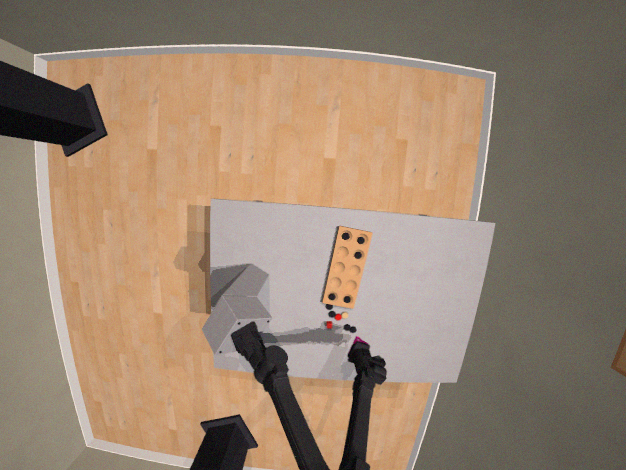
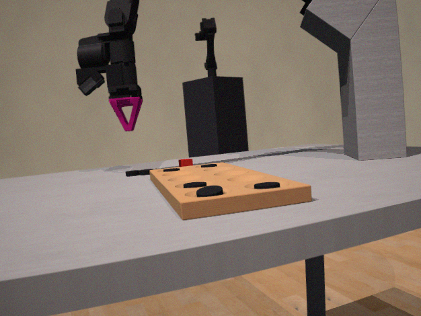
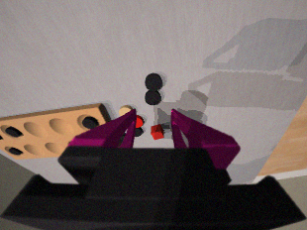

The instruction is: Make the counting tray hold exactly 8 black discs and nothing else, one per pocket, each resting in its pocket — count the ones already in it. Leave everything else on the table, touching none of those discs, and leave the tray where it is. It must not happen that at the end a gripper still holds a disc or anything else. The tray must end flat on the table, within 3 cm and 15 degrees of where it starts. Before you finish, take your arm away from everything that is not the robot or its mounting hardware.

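Right now my hand is 70 mm short of the wooden counting tray, 320 mm to the right of it and 100 mm above it. The rest, counted from my hand: tan disc (10 mm behind, 90 mm to the left, 110 mm below); red disc (50 mm behind, 90 mm to the left, 110 mm below); red cube (100 mm behind, 70 mm to the left, 100 mm below).
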